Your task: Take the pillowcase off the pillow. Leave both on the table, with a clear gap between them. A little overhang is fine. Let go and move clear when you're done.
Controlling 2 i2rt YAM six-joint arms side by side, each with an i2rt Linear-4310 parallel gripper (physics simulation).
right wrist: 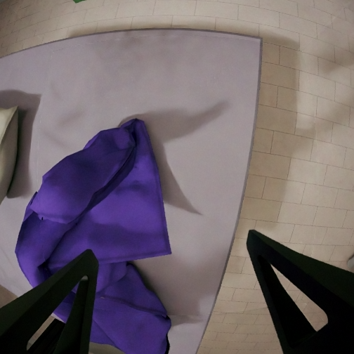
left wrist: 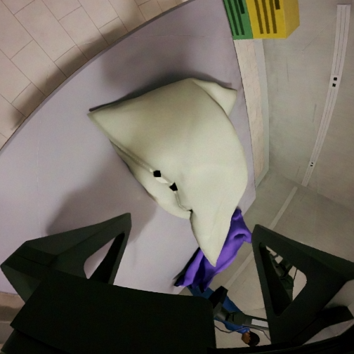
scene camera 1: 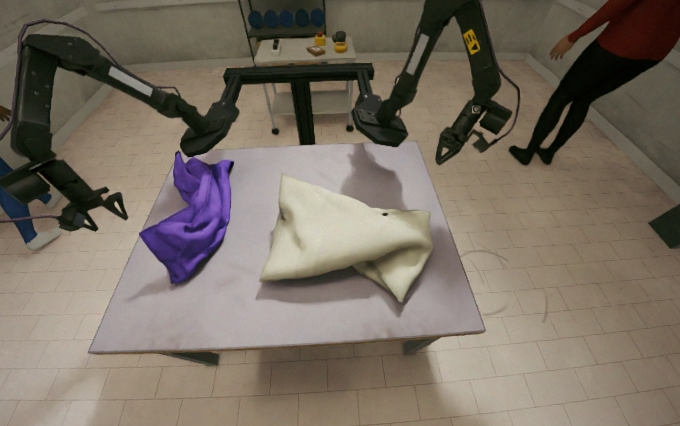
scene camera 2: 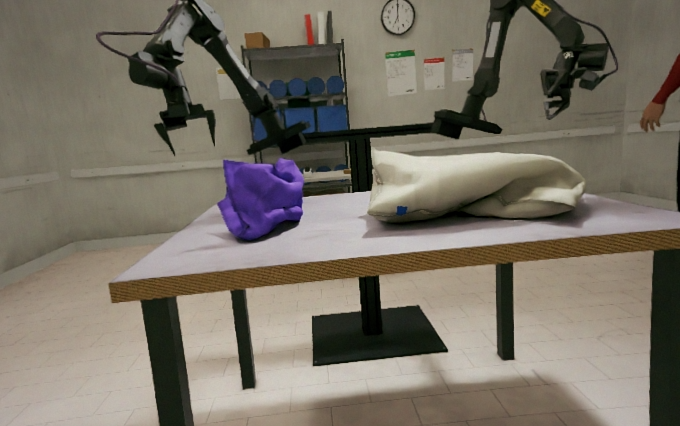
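The purple pillowcase (scene camera 1: 203,215) (scene camera 2: 263,195) (left wrist: 222,260) (right wrist: 132,215) lies crumpled on the table (scene camera 1: 281,326) (scene camera 2: 321,245), at the left in both scene views. The cream pillow (scene camera 1: 341,230) (scene camera 2: 461,180) (left wrist: 200,145) (right wrist: 6,150) lies on the table to its right, its right end folded. A strip of table separates them. My right gripper (scene camera 1: 110,223) (scene camera 2: 194,149) (right wrist: 170,249) is open and empty, raised above and to the left of the pillowcase, touching neither cloth. My left gripper (scene camera 1: 440,159) (scene camera 2: 549,114) (left wrist: 192,226) is open and empty, raised beyond the table's right side, apart from the pillow.
A black stand (scene camera 1: 302,112) (scene camera 2: 370,301) carries both arms behind the table. A white cart (scene camera 1: 265,56) and a shelf rack (scene camera 2: 301,52) stand farther back. A person in a red top (scene camera 1: 632,35) stands at the right. Green and yellow crates (left wrist: 270,20) show in the left wrist view.
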